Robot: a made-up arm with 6 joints. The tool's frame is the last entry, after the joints.
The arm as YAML. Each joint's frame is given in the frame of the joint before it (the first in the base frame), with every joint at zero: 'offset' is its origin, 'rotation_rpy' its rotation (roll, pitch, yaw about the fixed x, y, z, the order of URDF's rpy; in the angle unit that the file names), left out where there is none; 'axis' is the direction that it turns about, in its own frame. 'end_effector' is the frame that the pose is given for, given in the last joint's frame.
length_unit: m
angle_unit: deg
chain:
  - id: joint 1
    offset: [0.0, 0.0, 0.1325]
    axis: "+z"
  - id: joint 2
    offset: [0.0, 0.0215, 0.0]
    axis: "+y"
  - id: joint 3
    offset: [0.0, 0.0, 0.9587]
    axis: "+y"
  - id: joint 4
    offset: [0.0, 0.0, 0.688]
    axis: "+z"
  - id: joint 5
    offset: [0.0, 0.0, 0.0]
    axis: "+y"
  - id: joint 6
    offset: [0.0, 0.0, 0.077]
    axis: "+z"
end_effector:
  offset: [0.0, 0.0, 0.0]
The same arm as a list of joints. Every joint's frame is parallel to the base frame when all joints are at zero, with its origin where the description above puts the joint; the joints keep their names.
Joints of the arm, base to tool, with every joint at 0 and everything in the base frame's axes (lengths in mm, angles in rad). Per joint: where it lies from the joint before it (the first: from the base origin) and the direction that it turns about. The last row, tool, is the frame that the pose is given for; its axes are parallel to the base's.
joint 1: origin 0 0 132.5 axis 0 0 1
joint 2: origin 0 21.5 0 axis 0 1 0
joint 3: origin 0 0 958.7 axis 0 1 0
joint 4: origin 0 0 688 axis 0 0 1
joint 5: origin 0 0 0 axis 0 1 0
joint 6: origin 0 0 77 axis 0 0 1
tool: origin 0 0 0

